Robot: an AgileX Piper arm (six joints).
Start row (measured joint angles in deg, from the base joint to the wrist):
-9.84, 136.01, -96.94, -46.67, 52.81, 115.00
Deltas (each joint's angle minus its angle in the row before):
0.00, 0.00, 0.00, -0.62, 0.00, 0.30
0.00, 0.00, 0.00, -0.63, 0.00, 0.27
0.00, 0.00, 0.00, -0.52, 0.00, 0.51
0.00, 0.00, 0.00, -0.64, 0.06, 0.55
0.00, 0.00, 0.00, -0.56, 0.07, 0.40
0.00, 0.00, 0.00, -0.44, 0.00, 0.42
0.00, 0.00, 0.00, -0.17, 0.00, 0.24
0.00, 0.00, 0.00, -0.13, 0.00, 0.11
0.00, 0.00, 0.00, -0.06, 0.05, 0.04
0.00, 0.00, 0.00, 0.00, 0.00, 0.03
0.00, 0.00, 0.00, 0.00, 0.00, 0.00
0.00, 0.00, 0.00, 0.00, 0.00, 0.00
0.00, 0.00, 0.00, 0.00, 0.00, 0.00
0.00, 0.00, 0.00, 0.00, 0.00, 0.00
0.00, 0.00, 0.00, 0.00, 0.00, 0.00
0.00, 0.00, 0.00, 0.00, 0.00, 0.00
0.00, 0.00, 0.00, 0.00, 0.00, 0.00
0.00, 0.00, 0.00, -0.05, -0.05, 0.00
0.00, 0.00, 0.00, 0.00, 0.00, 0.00
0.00, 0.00, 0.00, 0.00, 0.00, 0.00
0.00, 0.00, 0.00, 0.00, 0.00, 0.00
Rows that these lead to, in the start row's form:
-9.84, 136.01, -96.94, -47.29, 52.81, 115.30
-9.84, 136.01, -96.94, -47.92, 52.81, 115.57
-9.84, 136.01, -96.94, -48.44, 52.81, 116.08
-9.84, 136.01, -96.94, -49.08, 52.87, 116.63
-9.84, 136.01, -96.94, -49.64, 52.94, 117.03
-9.84, 136.01, -96.94, -50.08, 52.94, 117.45
-9.84, 136.01, -96.94, -50.25, 52.94, 117.69
-9.84, 136.01, -96.94, -50.38, 52.94, 117.80
-9.84, 136.01, -96.94, -50.44, 52.99, 117.84
-9.84, 136.01, -96.94, -50.44, 52.99, 117.87
-9.84, 136.01, -96.94, -50.44, 52.99, 117.87
-9.84, 136.01, -96.94, -50.44, 52.99, 117.87
-9.84, 136.01, -96.94, -50.44, 52.99, 117.87
-9.84, 136.01, -96.94, -50.44, 52.99, 117.87
-9.84, 136.01, -96.94, -50.44, 52.99, 117.87
-9.84, 136.01, -96.94, -50.44, 52.99, 117.87
-9.84, 136.01, -96.94, -50.44, 52.99, 117.87
-9.84, 136.01, -96.94, -50.49, 52.94, 117.87
-9.84, 136.01, -96.94, -50.49, 52.94, 117.87
-9.84, 136.01, -96.94, -50.49, 52.94, 117.87
-9.84, 136.01, -96.94, -50.49, 52.94, 117.87

